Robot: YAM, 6 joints.
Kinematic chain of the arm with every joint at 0, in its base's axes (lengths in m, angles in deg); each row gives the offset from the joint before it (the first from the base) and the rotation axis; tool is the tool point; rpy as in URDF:
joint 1: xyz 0 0 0.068 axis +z
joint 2: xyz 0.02 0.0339 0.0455 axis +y
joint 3: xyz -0.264 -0.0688 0 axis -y
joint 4: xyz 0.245 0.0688 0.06 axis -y
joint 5: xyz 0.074 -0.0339 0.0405 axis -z
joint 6: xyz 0.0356 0 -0.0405 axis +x
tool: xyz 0 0 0 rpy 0 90 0
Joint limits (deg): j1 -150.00..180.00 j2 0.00..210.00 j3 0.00..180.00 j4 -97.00..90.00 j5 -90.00..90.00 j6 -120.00..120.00
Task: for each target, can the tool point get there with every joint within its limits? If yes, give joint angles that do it. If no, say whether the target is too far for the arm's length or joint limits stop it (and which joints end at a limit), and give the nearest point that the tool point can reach.
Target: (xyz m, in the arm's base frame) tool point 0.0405 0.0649 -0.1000
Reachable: yes | joints 44.82 173.49 45.46 -44.61 -29.40 -60.77
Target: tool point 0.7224 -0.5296 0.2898
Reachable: no: too far | nearest point 0.5109 -0.3746 0.2370 | short by 0.267 m
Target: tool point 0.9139 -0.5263 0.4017
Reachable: no: too far | nearest point 0.5398 -0.3108 0.2814 | short by 0.448 m
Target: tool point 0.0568 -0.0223 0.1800
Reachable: yes | joints -0.20 23.26 22.87 -70.11 38.43 8.99
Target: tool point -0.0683 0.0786 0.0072
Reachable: yes | joints 133.52 143.17 35.14 -65.15 7.49 80.80
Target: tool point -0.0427 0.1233 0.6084
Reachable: yes | joints 110.24 59.82 96.23 5.41 4.25 41.47
